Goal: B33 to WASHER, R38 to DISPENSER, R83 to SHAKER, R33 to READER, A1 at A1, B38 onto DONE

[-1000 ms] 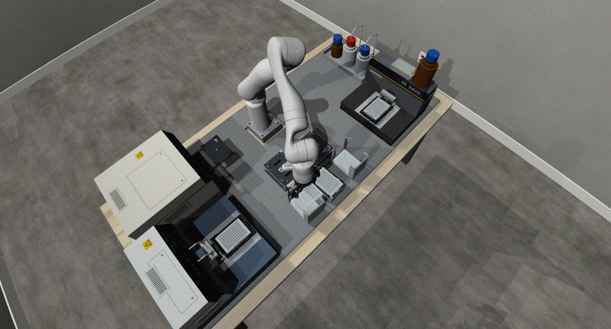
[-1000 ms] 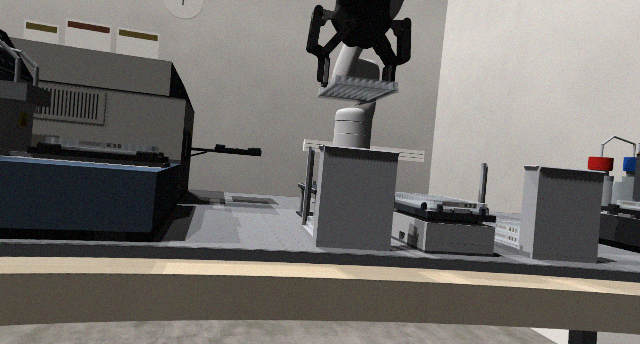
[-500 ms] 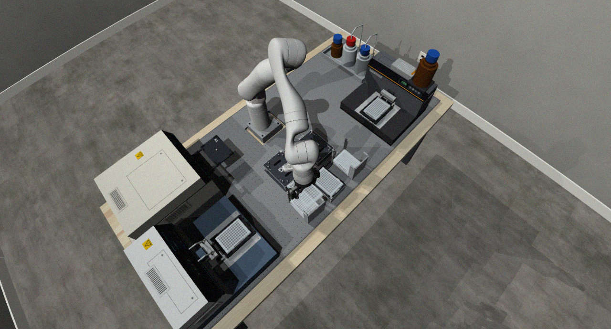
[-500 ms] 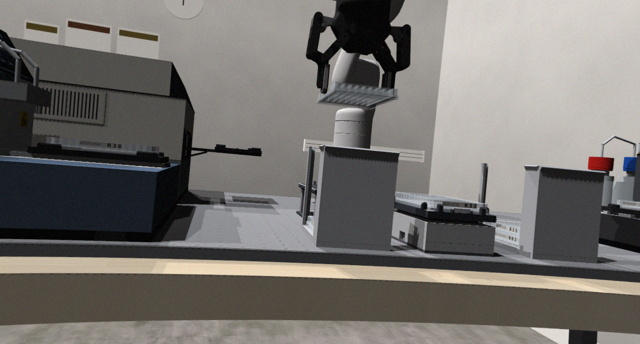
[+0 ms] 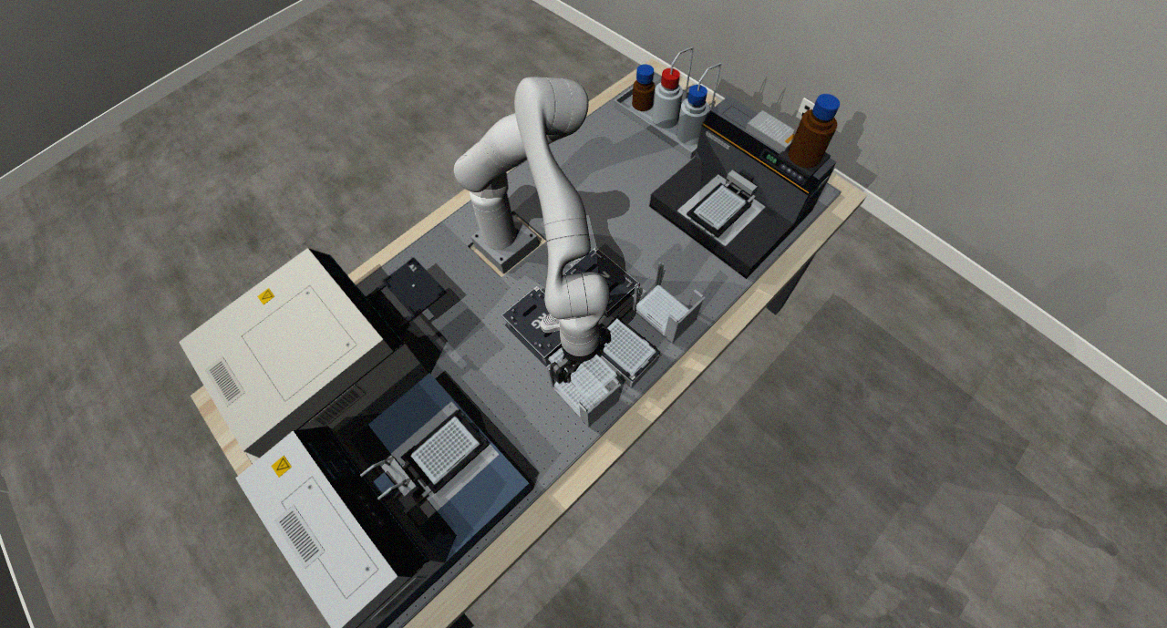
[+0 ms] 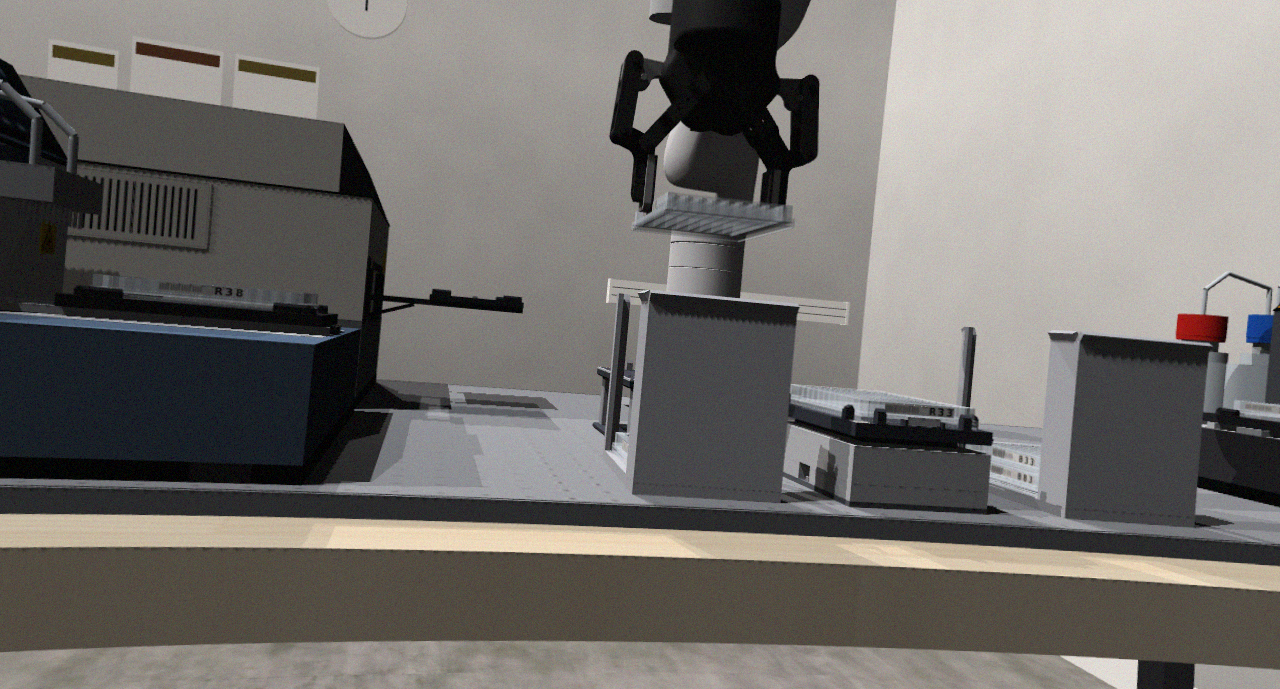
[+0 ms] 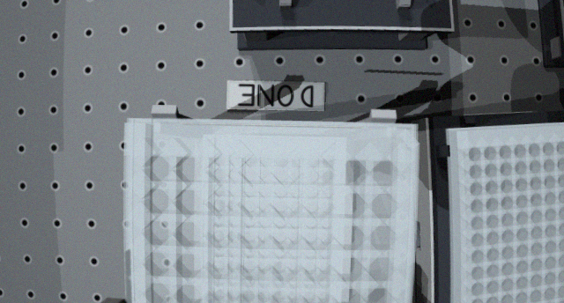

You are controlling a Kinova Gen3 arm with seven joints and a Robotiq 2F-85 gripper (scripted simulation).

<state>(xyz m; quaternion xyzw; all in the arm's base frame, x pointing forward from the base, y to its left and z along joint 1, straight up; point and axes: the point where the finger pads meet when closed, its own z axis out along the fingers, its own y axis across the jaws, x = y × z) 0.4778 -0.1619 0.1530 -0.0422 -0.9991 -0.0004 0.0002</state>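
The plate R33 is 14 cm to the left of my hand and 13 cm below it. The rest, counted from my hand: RG nest (20 cm behind, 14 cm below, 5 cm to the left); then plate B38 (1 cm below); then plate B33 (30 cm to the left, 17 cm below).
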